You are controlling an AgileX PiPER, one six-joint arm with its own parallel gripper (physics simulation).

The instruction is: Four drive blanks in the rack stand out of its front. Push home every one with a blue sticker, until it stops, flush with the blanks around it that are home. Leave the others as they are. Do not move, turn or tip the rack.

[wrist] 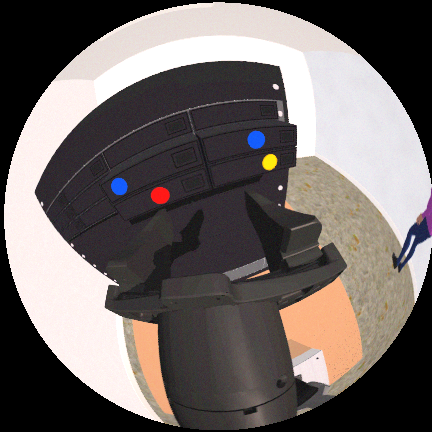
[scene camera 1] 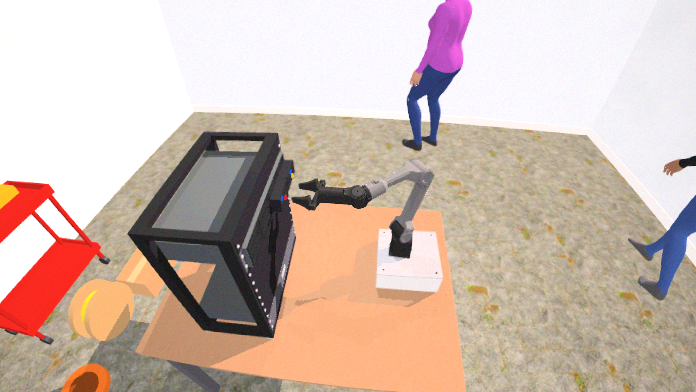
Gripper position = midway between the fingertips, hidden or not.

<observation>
I see my gripper (scene camera 1: 295, 192) and a black rack (scene camera 1: 221, 214).
The black rack is seen too in the wrist view (wrist: 156, 127). My gripper shows as well in the wrist view (wrist: 205, 207).
</observation>
